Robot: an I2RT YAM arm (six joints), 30 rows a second.
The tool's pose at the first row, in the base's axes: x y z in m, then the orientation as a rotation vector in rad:
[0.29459 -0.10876 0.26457 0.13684 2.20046 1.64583]
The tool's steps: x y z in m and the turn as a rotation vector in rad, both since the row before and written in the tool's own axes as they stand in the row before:
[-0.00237 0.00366 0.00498 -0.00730 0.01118 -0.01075]
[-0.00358 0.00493 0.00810 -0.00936 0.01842 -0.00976]
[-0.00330 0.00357 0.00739 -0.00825 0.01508 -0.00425]
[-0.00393 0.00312 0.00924 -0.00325 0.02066 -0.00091]
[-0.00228 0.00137 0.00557 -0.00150 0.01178 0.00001]
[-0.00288 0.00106 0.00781 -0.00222 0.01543 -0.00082]
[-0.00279 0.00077 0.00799 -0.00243 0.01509 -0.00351]
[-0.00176 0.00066 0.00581 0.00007 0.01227 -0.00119]
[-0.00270 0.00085 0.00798 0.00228 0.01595 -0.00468]
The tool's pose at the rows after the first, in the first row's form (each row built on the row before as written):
[0.29802 -0.10387 0.26742 0.11389 2.19941 1.65259]
[0.30335 -0.09607 0.27108 0.08559 2.20203 1.66493]
[0.30823 -0.08914 0.27360 0.06633 2.20467 1.67758]
[0.31424 -0.08072 0.27548 0.04735 2.21660 1.68867]
[0.31777 -0.07570 0.27609 0.03713 2.22384 1.69486]
[0.32251 -0.06877 0.27604 0.02267 2.23277 1.70278]
[0.32716 -0.06167 0.27563 0.00534 2.24025 1.70937]
[0.33019 -0.05637 0.27535 -0.00648 2.24865 1.71325]
[0.33454 -0.04912 0.27495 -0.02496 2.26020 1.71416]

